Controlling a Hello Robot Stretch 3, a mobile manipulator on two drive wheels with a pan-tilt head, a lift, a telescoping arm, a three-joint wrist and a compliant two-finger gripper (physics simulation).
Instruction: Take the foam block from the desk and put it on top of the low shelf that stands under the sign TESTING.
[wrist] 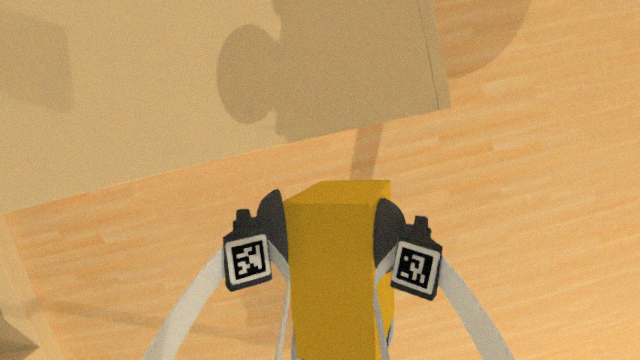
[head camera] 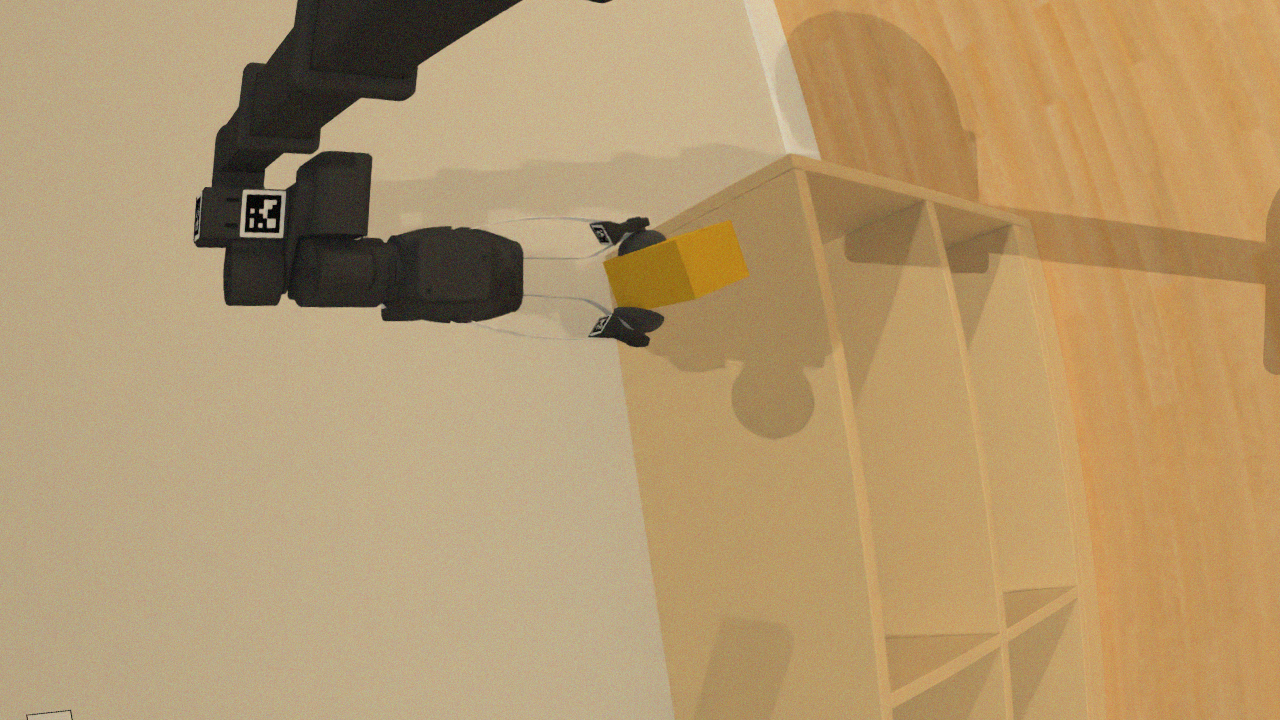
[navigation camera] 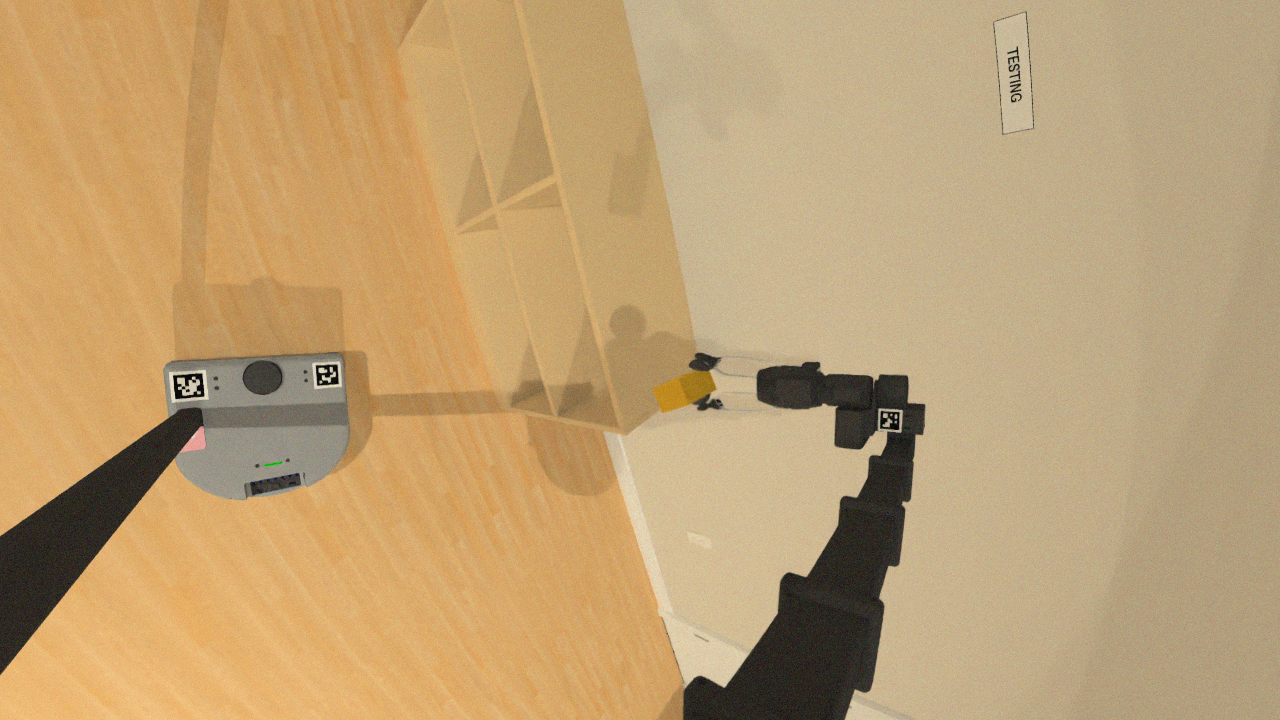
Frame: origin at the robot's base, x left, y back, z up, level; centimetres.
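Where they show: gripper, fingertip midpoint: (head camera: 659,281) (navigation camera: 691,381); robot's base at its link origin: (navigation camera: 263,375).
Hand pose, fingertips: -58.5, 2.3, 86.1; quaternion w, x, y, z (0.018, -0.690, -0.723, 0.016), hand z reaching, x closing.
Observation:
Things, the pixels of their centre, and the offset from my fingertips, as dx, dy, dz. Level surfaces: height alone.
- yellow foam block at the middle of its body: (head camera: 674,268) (navigation camera: 685,389) +2.6, +1.0, +0.5
- low shelf at its surface level: dz -25.1
- sign TESTING at the middle of its body: (navigation camera: 1014,75) -31.7, -55.3, +53.9
- wooden floor at its surface level: dz -86.1
The yellow foam block (head camera: 711,259) (navigation camera: 673,394) (wrist: 332,300) is between the two fingertips of my gripper (head camera: 640,282) (navigation camera: 707,382) (wrist: 332,219), which is shut on it. The low shelf (head camera: 733,501) (navigation camera: 590,71) (wrist: 150,100) is light wood with open compartments. In the head view the block overlaps one end of the shelf top, near the wall. It is held up, apart from the surface, and the arm's shadow falls on the top. In the wrist view floor shows behind the block. The sign TESTING (navigation camera: 1013,73) is on the wall in the navigation view.
The beige wall (head camera: 313,501) (navigation camera: 895,223) runs along the back of the shelf. My grey base (navigation camera: 259,429) stands on the wooden floor (head camera: 1181,537) (navigation camera: 402,582) (wrist: 550,175), on the shelf's open side. My dark arm (head camera: 384,44) (navigation camera: 832,608) reaches along the wall.

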